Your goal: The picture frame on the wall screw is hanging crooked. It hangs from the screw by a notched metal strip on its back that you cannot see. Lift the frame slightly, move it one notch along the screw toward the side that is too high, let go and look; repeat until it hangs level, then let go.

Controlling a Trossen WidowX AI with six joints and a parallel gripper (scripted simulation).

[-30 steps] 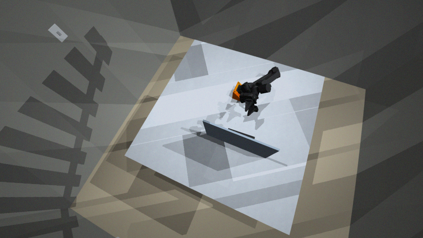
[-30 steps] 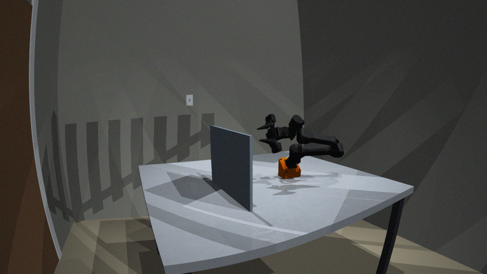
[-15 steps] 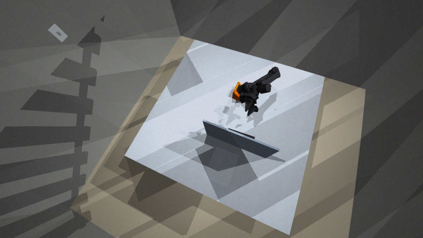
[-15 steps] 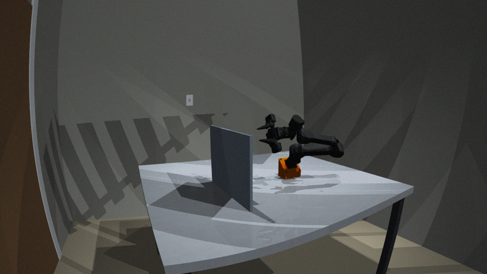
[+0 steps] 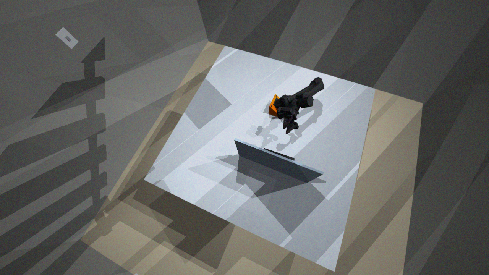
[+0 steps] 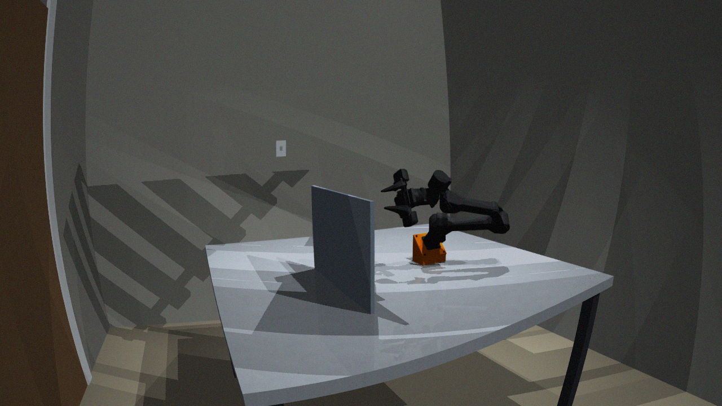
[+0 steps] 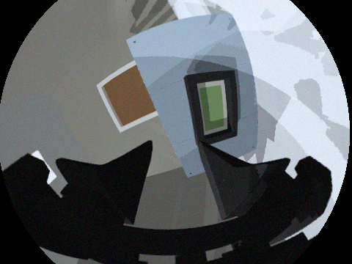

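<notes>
Right now the picture frame is 14 cm ahead of my gripper tip, 2 cm to the left of it and 11 cm below it. Round my gripper tip: grey wall panel (15 cm ahead, 1 cm to the left, 12 cm below).
</notes>
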